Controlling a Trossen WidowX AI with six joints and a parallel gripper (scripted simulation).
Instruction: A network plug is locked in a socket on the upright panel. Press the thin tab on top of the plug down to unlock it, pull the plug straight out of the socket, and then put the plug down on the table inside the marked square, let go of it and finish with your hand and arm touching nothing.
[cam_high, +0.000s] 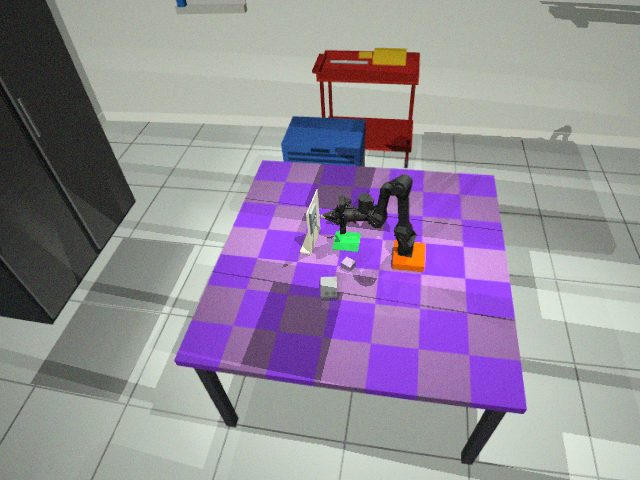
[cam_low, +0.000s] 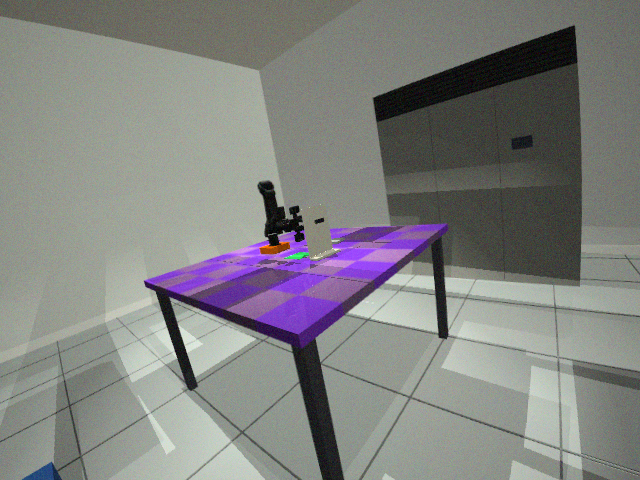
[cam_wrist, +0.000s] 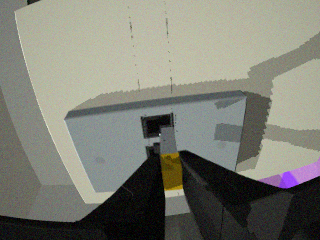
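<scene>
Now: gripper tip 170 mm above the green marked square, 100 mm past it and 30 mm to the left of it. Also, from my gripper tip: upright panel: 60 mm below, 50 mm ahead, 10 mm to the left; network plug: right at my gripper tip; grey cube: 160 mm below, 140 mm behind, 120 mm to the left.
</scene>
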